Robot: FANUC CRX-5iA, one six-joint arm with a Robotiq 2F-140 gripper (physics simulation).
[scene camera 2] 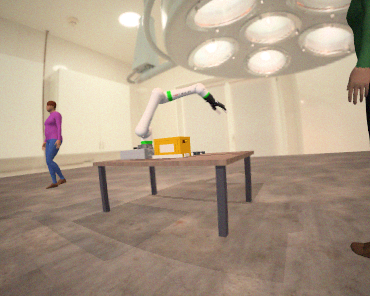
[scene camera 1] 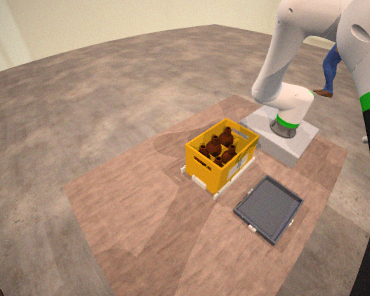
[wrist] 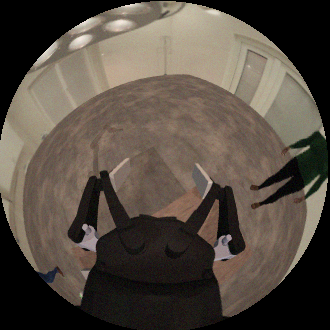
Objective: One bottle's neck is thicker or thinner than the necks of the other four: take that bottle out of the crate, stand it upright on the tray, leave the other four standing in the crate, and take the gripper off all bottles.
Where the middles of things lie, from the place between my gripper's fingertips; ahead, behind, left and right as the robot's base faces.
My hand is 32 cm past the dark grey tray (scene camera 1: 269, 208), 24 cm to the left of it and 41 cm above it.
